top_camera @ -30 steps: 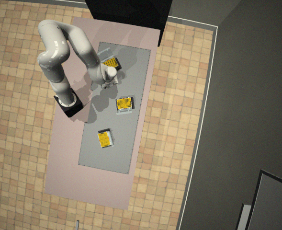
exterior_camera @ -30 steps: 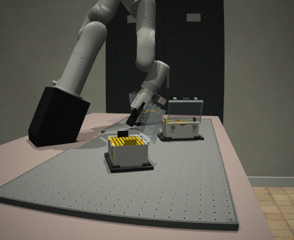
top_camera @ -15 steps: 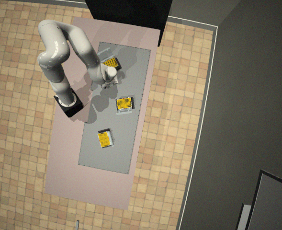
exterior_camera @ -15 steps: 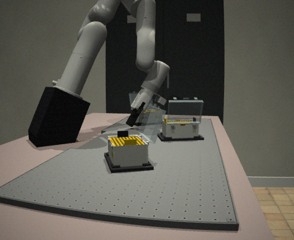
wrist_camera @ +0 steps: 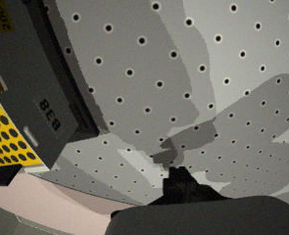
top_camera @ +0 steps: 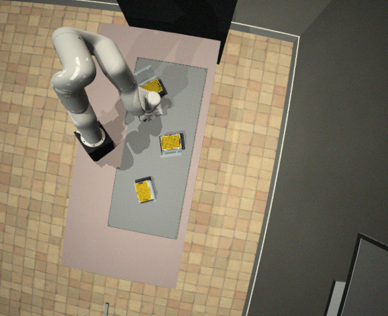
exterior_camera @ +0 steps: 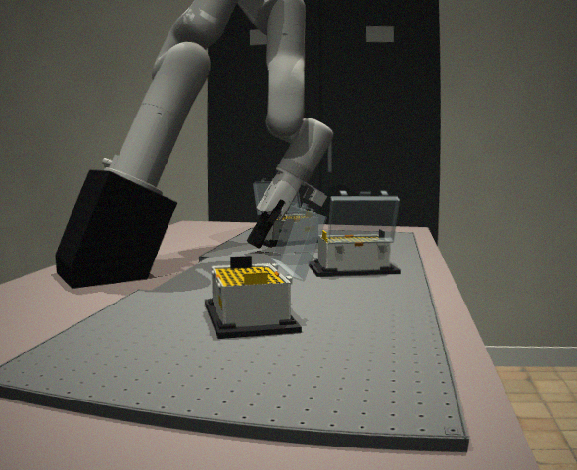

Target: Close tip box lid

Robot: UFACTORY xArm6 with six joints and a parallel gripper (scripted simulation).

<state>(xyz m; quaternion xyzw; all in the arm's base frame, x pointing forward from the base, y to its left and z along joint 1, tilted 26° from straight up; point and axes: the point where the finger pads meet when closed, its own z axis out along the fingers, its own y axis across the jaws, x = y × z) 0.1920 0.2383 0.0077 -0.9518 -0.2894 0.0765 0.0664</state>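
Right now the lid is 22 cm to the left of my hand, 7 cm above it and 5 cm behind it.
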